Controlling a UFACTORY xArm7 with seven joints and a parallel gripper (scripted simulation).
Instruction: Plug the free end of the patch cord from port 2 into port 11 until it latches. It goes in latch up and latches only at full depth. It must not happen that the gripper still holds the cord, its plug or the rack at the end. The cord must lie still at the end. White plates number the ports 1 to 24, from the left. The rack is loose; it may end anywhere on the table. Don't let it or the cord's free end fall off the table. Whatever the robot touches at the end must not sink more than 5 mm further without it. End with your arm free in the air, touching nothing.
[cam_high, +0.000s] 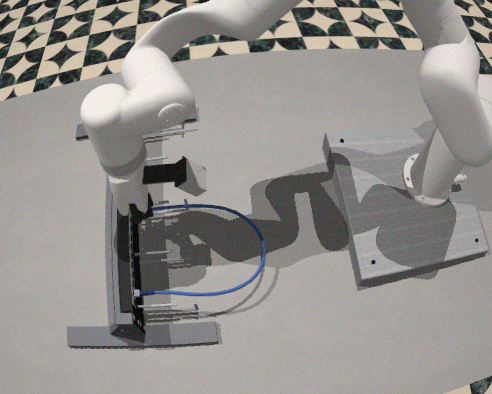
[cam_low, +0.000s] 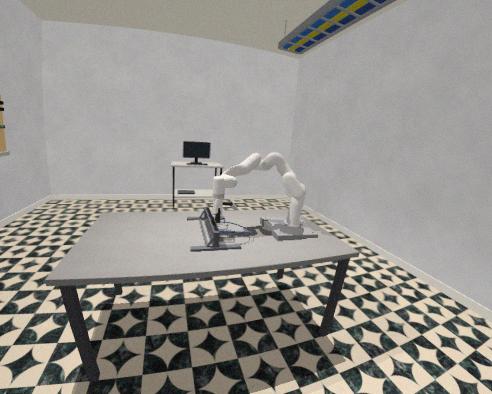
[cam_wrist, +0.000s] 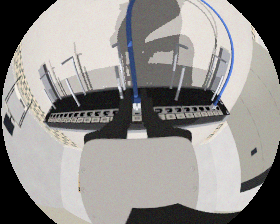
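Right now the free-end plug is 20 mm ahead of my hand and 10 mm below it.
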